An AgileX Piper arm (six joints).
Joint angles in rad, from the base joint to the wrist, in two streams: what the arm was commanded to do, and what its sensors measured. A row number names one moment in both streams.
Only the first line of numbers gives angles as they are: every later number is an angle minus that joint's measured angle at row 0.
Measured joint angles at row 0:
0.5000 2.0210 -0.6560 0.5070 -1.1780 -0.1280
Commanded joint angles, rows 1 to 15:
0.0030 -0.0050 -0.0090 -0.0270 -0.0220 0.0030
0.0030 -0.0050 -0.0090 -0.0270 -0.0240 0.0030
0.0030 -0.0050 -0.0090 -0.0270 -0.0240 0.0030
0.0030 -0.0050 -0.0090 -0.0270 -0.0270 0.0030
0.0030 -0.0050 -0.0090 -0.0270 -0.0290 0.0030
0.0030 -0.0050 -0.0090 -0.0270 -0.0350 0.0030
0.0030 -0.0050 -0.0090 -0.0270 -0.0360 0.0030
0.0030 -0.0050 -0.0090 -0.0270 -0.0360 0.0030
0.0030 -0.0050 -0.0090 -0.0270 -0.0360 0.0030
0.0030 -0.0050 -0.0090 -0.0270 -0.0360 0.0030
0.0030 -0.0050 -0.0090 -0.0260 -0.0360 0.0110
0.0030 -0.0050 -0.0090 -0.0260 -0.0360 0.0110
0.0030 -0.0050 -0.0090 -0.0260 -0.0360 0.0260
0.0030 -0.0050 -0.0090 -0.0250 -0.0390 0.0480
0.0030 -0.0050 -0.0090 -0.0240 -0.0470 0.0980
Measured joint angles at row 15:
0.0000 0.0000 0.0000 0.0000 -0.0050 0.0330
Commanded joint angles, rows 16 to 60:
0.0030 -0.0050 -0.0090 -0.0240 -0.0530 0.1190
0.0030 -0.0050 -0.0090 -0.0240 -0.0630 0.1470
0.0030 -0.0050 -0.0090 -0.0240 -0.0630 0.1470
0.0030 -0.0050 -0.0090 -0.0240 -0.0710 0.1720
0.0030 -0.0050 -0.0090 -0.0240 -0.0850 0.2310
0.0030 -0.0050 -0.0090 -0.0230 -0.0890 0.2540
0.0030 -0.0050 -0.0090 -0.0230 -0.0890 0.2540
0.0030 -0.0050 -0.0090 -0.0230 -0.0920 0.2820
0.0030 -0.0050 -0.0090 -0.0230 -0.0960 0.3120
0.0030 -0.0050 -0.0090 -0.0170 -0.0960 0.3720
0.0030 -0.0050 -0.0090 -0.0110 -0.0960 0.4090
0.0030 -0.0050 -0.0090 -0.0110 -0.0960 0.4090
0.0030 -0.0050 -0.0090 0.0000 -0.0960 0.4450
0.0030 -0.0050 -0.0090 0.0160 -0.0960 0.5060
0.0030 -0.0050 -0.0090 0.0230 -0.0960 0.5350
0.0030 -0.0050 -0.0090 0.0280 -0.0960 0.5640
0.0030 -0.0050 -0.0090 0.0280 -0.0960 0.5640
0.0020 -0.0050 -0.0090 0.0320 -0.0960 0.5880
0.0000 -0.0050 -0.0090 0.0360 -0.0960 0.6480
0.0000 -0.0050 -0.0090 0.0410 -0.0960 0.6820
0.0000 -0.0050 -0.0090 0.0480 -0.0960 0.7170
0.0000 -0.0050 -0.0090 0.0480 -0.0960 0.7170
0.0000 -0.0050 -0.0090 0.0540 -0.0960 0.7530
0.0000 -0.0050 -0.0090 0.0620 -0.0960 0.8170
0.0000 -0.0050 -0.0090 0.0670 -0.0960 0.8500
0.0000 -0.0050 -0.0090 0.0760 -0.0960 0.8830
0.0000 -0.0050 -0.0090 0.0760 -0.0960 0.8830
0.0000 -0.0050 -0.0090 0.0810 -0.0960 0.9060
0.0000 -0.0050 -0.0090 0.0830 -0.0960 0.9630
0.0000 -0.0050 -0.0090 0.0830 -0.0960 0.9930
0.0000 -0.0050 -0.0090 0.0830 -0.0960 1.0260
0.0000 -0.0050 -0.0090 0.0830 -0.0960 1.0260
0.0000 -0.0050 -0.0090 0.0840 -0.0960 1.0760
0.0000 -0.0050 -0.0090 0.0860 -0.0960 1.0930
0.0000 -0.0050 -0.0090 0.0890 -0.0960 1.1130
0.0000 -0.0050 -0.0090 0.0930 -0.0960 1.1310
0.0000 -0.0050 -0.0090 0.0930 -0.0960 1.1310
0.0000 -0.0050 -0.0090 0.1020 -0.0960 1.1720
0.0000 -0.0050 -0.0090 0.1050 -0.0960 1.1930
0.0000 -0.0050 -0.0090 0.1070 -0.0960 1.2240
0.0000 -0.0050 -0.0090 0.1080 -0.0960 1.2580
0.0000 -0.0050 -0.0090 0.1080 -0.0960 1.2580
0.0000 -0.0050 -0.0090 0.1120 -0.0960 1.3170
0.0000 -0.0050 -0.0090 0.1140 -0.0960 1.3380
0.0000 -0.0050 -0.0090 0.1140 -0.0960 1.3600
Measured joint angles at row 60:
0.0090 0.0000 0.0000 0.0550 -0.0110 1.2820
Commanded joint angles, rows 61 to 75:
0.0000 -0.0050 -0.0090 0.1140 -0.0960 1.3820
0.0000 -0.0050 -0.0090 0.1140 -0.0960 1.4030
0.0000 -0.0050 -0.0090 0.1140 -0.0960 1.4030
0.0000 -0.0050 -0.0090 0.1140 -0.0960 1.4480
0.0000 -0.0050 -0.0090 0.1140 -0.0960 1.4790
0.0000 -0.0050 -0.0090 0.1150 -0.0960 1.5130
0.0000 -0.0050 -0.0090 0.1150 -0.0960 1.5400
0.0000 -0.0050 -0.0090 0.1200 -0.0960 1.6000
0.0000 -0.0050 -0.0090 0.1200 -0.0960 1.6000
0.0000 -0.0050 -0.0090 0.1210 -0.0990 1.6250
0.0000 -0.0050 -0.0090 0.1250 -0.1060 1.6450
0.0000 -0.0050 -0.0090 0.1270 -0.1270 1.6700
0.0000 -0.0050 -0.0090 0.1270 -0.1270 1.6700
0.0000 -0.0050 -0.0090 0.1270 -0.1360 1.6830
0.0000 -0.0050 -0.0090 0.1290 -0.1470 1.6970
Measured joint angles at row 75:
0.0090 0.0000 0.0000 0.0640 -0.0080 1.6460
